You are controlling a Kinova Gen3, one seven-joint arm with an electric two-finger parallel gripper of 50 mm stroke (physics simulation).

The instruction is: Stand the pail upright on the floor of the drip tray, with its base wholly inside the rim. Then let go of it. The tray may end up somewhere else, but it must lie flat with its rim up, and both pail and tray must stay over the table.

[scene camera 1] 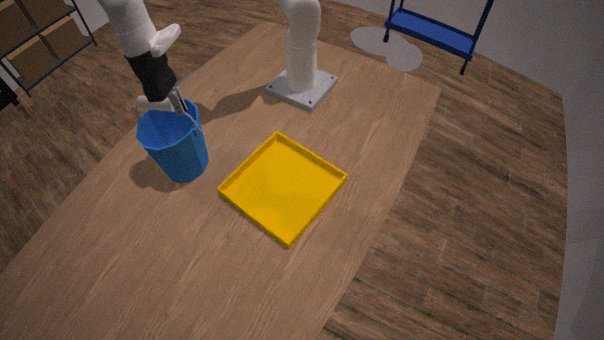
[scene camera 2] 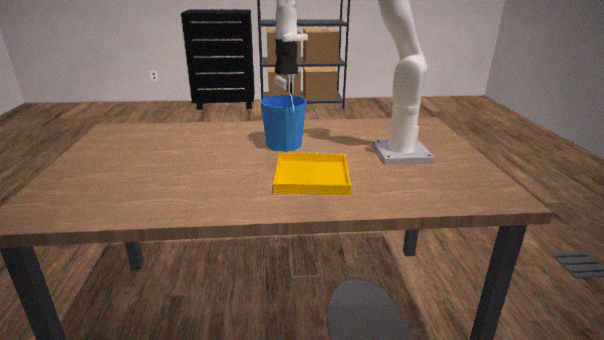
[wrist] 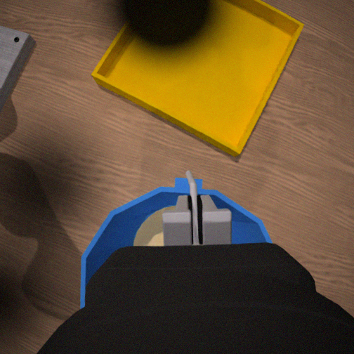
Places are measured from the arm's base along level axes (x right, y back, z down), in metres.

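Pixels of known places: gripper, between the fingertips: point(scene camera 1: 182, 112) point(scene camera 2: 289, 93); arm's base, origin of its link: point(scene camera 1: 301, 83) point(scene camera 2: 400, 148).
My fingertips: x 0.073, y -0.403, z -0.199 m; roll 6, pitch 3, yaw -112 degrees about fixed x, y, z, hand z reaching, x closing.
Ahead of a thing's pixels: the offset from my fingertips to its top centre. "spot": to the spot under its first point.
The blue pail @[spot: dx -0.007, dy -0.057, dz +0.092 m] point(scene camera 1: 180, 155) point(scene camera 2: 284, 125) point(wrist: 112, 237) stands upright on the table, outside the tray, with its handle raised. The yellow drip tray @[dx -0.220, dy +0.052, dz +0.190 m] point(scene camera 1: 282, 190) point(scene camera 2: 312, 172) point(wrist: 220, 75) lies flat with its rim up, a short way from the pail. My gripper point(scene camera 1: 181, 106) point(scene camera 2: 290, 90) point(wrist: 194, 212) is above the pail's opening, shut on the thin wire of the pail's handle. The handle's white grip @[dx +0.065, dy -0.020, dz -0.036 m] point(scene camera 1: 151, 104) point(scene camera 2: 280, 81) sticks out beside the fingers. In the wrist view the black gripper body hides much of the pail; a pale round patch shows inside it.
The arm's grey base plate point(scene camera 1: 310, 100) point(scene camera 2: 410, 157) point(wrist: 10, 55) is on the table, off to one side of the pail and tray. The table's far long edge runs behind the pail. A black cabinet point(scene camera 2: 220, 75) and a shelf rack point(scene camera 2: 346, 75) stand beyond the table.
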